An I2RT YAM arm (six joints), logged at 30 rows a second.
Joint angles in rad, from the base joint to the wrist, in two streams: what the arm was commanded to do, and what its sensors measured. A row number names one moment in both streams.
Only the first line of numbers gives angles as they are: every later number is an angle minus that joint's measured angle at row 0.
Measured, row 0:
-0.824 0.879 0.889 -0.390 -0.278 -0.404
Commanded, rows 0 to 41:
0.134 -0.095 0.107 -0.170 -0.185 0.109
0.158 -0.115 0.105 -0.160 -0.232 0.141
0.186 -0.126 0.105 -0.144 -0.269 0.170
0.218 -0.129 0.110 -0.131 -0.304 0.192
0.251 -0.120 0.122 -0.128 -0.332 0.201
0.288 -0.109 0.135 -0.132 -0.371 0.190
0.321 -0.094 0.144 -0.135 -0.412 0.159
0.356 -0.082 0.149 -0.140 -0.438 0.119
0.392 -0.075 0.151 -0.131 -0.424 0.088
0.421 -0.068 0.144 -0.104 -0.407 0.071
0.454 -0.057 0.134 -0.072 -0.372 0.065
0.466 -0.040 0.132 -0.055 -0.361 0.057
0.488 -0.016 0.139 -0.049 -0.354 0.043
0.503 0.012 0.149 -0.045 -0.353 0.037
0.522 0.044 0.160 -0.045 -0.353 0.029
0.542 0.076 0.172 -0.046 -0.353 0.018
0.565 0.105 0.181 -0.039 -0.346 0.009
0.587 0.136 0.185 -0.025 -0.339 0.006
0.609 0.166 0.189 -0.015 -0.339 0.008
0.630 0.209 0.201 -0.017 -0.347 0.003
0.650 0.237 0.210 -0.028 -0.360 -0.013
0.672 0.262 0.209 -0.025 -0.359 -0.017
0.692 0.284 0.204 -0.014 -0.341 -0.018
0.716 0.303 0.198 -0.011 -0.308 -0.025
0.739 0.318 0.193 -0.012 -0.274 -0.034
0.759 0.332 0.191 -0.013 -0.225 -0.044
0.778 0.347 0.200 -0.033 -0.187 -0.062
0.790 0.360 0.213 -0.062 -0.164 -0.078
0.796 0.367 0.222 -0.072 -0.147 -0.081
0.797 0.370 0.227 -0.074 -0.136 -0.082
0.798 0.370 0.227 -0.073 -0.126 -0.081
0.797 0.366 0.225 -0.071 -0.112 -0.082
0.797 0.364 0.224 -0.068 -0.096 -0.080
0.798 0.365 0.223 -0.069 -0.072 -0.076
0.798 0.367 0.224 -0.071 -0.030 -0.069
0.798 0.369 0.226 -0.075 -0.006 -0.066
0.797 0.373 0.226 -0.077 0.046 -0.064
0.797 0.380 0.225 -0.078 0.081 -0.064
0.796 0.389 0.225 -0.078 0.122 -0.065
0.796 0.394 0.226 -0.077 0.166 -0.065
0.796 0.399 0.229 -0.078 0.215 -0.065
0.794 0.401 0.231 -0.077 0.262 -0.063
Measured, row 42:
0.796 0.386 0.187 -0.090 0.045 -0.057
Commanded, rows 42 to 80:
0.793 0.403 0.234 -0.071 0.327 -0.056
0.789 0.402 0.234 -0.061 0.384 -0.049
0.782 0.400 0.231 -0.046 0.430 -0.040
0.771 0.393 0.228 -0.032 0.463 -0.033
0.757 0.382 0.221 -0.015 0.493 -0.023
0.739 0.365 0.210 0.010 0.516 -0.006
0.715 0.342 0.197 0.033 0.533 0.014
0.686 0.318 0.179 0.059 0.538 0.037
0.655 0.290 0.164 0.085 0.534 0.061
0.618 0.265 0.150 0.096 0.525 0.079
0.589 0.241 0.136 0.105 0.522 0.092
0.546 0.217 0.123 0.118 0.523 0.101
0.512 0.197 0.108 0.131 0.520 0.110
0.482 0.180 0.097 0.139 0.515 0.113
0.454 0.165 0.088 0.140 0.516 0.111
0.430 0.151 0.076 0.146 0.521 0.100
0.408 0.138 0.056 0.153 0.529 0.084
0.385 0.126 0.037 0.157 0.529 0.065
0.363 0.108 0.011 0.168 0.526 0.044
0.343 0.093 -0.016 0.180 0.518 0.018
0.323 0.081 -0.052 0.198 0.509 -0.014
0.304 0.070 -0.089 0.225 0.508 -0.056
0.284 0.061 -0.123 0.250 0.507 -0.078
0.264 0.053 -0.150 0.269 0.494 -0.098
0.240 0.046 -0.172 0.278 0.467 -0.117
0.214 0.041 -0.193 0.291 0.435 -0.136
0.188 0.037 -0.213 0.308 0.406 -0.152
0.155 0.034 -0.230 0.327 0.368 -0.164
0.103 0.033 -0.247 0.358 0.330 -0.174
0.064 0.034 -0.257 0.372 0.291 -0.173
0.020 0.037 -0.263 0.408 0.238 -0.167
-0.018 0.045 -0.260 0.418 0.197 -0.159
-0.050 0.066 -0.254 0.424 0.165 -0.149
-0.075 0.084 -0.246 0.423 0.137 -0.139
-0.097 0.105 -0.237 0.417 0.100 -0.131
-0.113 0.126 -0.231 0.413 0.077 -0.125
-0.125 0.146 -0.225 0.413 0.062 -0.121
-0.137 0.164 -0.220 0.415 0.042 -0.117
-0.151 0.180 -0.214 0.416 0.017 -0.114
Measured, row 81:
-0.110 0.123 -0.257 0.352 0.174 -0.133
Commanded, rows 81 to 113:
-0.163 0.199 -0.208 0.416 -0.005 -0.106
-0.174 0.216 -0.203 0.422 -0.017 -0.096
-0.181 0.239 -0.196 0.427 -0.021 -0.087
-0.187 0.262 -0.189 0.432 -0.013 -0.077
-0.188 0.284 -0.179 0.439 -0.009 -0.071
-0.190 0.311 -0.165 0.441 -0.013 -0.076
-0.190 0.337 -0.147 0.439 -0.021 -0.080
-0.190 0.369 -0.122 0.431 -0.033 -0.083
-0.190 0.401 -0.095 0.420 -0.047 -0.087
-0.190 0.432 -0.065 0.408 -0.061 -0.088
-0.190 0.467 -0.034 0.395 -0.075 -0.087
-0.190 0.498 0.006 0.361 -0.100 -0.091
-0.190 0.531 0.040 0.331 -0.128 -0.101
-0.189 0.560 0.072 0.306 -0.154 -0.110
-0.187 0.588 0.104 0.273 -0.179 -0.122
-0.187 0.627 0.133 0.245 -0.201 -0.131
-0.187 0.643 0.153 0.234 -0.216 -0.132
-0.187 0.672 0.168 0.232 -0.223 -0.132
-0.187 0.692 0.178 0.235 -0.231 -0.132
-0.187 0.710 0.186 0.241 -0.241 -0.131
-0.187 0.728 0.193 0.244 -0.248 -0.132
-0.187 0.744 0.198 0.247 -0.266 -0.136
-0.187 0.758 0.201 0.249 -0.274 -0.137
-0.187 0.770 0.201 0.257 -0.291 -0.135
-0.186 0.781 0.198 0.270 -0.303 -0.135
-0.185 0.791 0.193 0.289 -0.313 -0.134
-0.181 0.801 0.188 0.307 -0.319 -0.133
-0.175 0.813 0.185 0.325 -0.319 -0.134
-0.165 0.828 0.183 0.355 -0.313 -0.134
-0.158 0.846 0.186 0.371 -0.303 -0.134
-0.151 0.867 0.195 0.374 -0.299 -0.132
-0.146 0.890 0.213 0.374 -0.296 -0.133
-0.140 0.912 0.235 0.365 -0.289 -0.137
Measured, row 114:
-0.168 0.848 0.169 0.302 -0.270 -0.120
